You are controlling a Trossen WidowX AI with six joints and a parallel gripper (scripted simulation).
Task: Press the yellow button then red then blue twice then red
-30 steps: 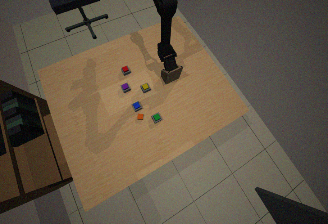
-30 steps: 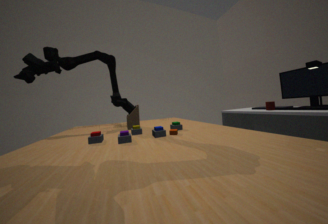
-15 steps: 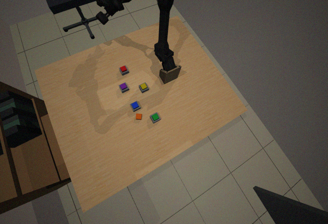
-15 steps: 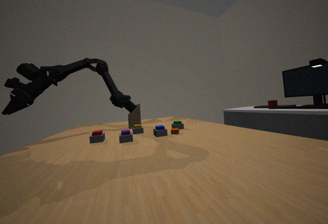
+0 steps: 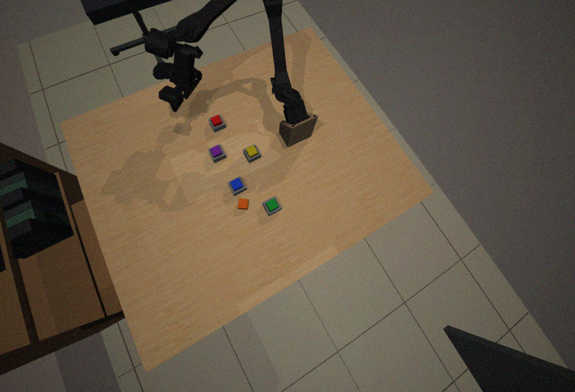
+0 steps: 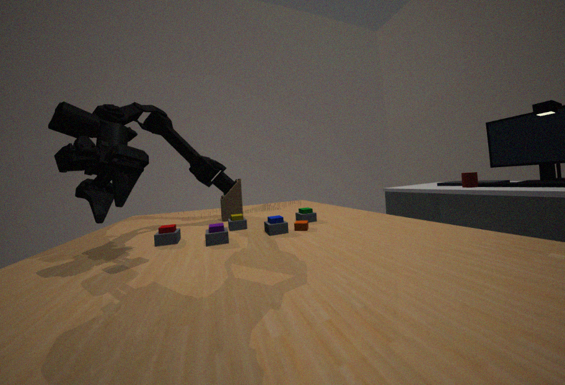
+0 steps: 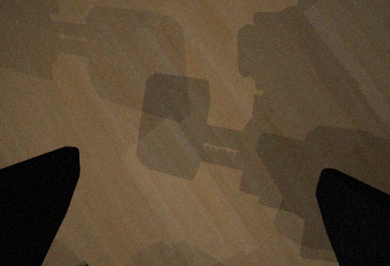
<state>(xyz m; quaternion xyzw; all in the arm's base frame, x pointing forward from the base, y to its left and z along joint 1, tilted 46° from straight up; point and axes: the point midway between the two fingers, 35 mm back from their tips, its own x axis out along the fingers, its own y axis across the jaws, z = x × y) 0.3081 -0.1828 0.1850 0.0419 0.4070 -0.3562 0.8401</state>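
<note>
My gripper tip is 25 cm to the right of the yellow button, 14 cm past it and 5 cm above it. The rest, counted from my gripper tip: purple button: 19 cm to the left, 5 cm below, 3 cm behind; then red button: 9 cm behind, 8 cm to the left, 5 cm below; then blue button: 34 cm to the left, 5 cm below, 4 cm behind.
</note>
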